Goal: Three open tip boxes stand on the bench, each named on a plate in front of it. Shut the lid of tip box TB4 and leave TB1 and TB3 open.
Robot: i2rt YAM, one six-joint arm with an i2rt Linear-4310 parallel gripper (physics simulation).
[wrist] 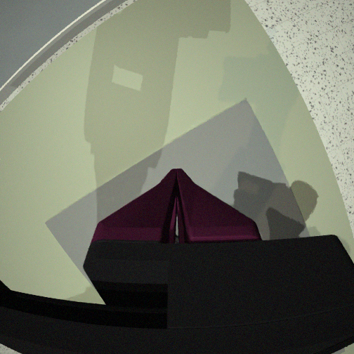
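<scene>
My gripper [176, 177] has dark magenta fingers that meet at their tips, with a thin slit between them further back. It is shut and holds nothing. It hangs over a grey rectangular area on the bench. No tip box, lid or name plate shows in the wrist view; the gripper's fingers and black body hide the lower part of it. Whether the lid of TB4 is open or shut cannot be seen.
A grey rectangular area [210, 140] lies on the pale green mat [45, 150]. Dark shadows fall across both. Speckled bench top [320, 65] shows at the right, and a curved bench edge runs across the upper left.
</scene>
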